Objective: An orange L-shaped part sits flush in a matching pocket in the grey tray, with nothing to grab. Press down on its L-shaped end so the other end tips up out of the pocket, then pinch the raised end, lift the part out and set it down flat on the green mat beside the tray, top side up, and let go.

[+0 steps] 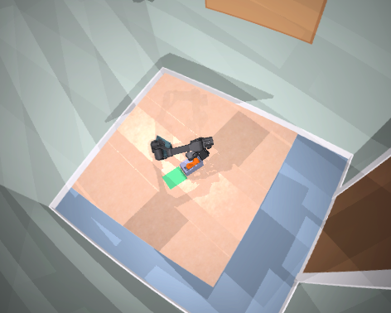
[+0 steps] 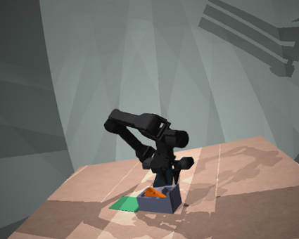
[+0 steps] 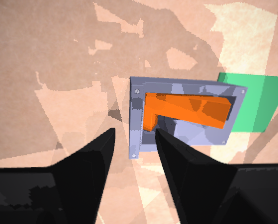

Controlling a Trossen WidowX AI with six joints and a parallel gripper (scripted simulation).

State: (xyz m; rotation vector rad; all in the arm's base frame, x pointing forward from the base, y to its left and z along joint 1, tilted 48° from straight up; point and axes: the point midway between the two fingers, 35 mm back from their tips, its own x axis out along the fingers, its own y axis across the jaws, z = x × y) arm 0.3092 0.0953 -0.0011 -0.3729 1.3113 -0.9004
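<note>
My gripper tip is 20 mm past the orange L-shaped part, 40 mm to the left of it and 70 mm above it. Round my gripper tip: green mat (90 mm behind, 210 mm to the right, 120 mm below).
</note>
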